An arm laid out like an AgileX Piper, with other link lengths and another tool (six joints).
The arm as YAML. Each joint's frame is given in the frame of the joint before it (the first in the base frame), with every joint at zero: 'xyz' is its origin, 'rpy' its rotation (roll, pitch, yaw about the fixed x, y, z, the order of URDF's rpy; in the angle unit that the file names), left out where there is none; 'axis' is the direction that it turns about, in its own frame. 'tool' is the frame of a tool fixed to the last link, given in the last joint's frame.
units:
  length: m
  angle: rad
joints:
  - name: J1
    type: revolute
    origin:
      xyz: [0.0, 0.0, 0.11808]
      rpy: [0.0, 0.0, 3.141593]
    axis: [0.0, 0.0, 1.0]
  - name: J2
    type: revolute
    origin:
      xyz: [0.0, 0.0, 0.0]
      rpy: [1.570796, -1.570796, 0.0]
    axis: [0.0, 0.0, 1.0]
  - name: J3
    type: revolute
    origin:
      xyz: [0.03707, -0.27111, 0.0]
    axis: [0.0, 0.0, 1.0]
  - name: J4
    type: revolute
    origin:
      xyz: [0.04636, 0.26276, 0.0]
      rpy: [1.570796, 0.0, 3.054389]
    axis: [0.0, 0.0, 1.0]
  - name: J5
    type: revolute
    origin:
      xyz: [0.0, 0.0, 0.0]
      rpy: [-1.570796, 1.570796, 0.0]
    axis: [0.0, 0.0, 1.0]
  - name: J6
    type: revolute
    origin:
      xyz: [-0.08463, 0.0, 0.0]
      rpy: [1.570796, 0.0, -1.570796]
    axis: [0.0, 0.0, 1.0]
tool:
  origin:
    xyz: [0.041, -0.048, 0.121]
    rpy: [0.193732, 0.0, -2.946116]
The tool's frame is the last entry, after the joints.
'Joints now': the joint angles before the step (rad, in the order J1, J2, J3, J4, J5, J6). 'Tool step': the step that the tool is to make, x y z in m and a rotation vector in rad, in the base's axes. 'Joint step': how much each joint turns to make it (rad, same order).
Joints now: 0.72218 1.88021 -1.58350 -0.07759 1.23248 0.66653
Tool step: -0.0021 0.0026 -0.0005 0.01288 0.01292 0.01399
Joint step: -0.00003 0.00006 0.00008 0.02106 -0.00013 -0.01858
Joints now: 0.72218 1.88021 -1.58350 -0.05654 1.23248 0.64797
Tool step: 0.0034 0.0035 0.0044 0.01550 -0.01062 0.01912
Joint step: 0.00006 -0.00017 -0.01902 0.00764 -0.00006 -0.02080
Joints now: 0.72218 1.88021 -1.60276 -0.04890 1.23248 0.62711
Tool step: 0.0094 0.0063 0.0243 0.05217 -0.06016 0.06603
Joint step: 0.00006 -0.03524 -0.04719 0.01253 -0.00001 -0.06910
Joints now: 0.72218 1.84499 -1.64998 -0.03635 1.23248 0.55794
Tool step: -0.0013 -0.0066 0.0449 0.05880 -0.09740 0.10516
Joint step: 0.00007 -0.12022 -0.00299 0.01115 0.00795 -0.11040
